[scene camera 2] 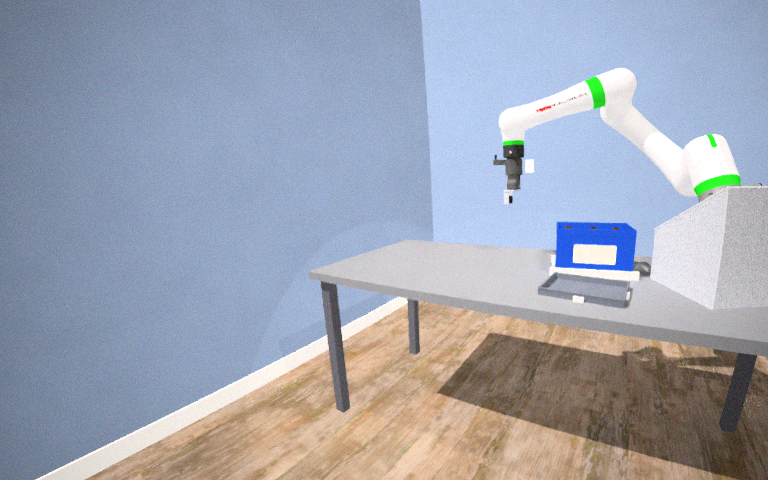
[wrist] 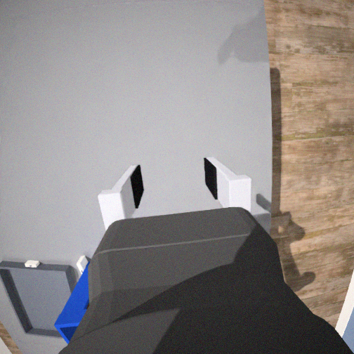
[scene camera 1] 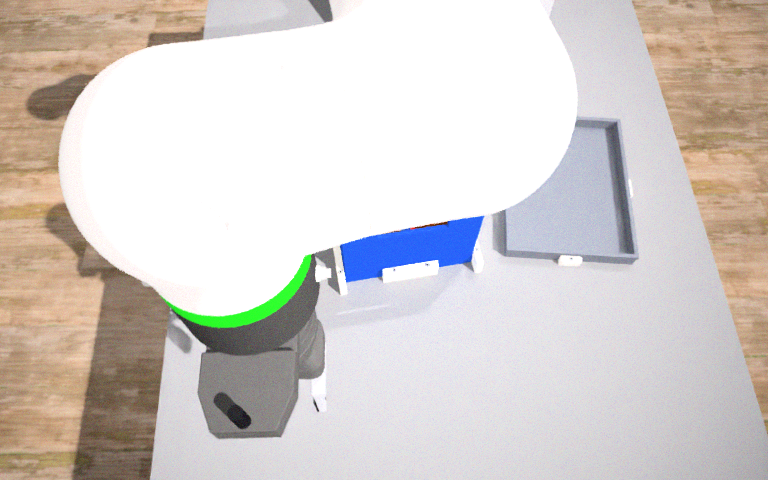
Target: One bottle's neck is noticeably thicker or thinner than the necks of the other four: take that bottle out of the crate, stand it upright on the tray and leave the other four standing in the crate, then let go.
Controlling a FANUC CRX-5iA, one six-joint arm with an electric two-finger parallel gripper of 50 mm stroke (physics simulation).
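Frame: origin at the arm's base, x down, y right, z back, level; centimetres.
Seen in the pictures: gripper, fingertip midpoint: [scene camera 2: 508,203].
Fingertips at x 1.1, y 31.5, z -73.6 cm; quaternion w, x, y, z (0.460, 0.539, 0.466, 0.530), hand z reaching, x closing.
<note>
Pixels of each thing's top centre, then the offset from my fingertips to it. "spot": a spot on its surface instead.
- blue crate, middle of its top: [scene camera 1: 394,123] [scene camera 2: 593,225] dy -16.5, dx +6.9, dz +35.3 cm
- grey tray, surface spot: [scene camera 1: 577,198] spot: dy -44.7, dx +23.9, dz +29.0 cm
The blue crate [scene camera 1: 407,254] [scene camera 2: 624,249] [wrist: 75,307] stands upright on the table. The arm covers most of it in scene camera 1, and the gripper body hides part of it in the wrist view. Small orange-brown patches of bottles show through its slots; the bottles' necks are hidden, so their thickness cannot be compared. The grey tray [scene camera 1: 577,198] [scene camera 2: 589,287] [wrist: 45,300] lies beside the crate, with no bottle on its visible part. My gripper [scene camera 2: 508,196] [wrist: 173,174] is open and empty, pointing down high above the table, off to the side of the crate.
The white arm [scene camera 1: 317,141] [scene camera 2: 566,104] reaches over the crate and part of the tray in scene camera 1. White holders [scene camera 1: 410,271] [scene camera 2: 594,273] stand at the crate's base. Small white blocks [scene camera 1: 569,260] [wrist: 32,263] sit against the tray. The pedestal [scene camera 2: 690,249] stands behind the crate.
</note>
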